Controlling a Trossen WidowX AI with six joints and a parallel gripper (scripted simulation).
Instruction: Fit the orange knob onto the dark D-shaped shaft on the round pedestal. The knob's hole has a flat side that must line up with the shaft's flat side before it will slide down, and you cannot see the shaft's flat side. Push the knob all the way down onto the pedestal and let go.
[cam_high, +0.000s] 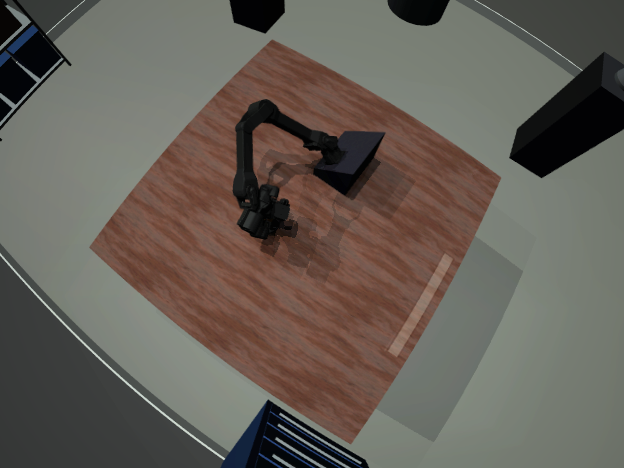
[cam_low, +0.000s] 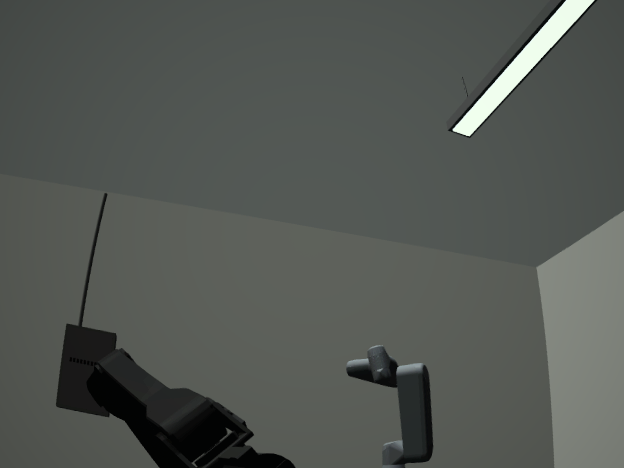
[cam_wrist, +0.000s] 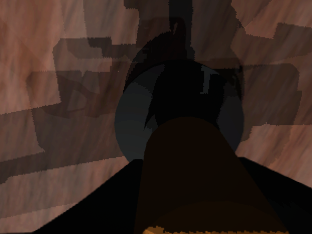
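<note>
The orange knob lies 20 mm above my gripper tip. The rest, counted from my gripper tip: round pedestal (40 mm below).
</note>
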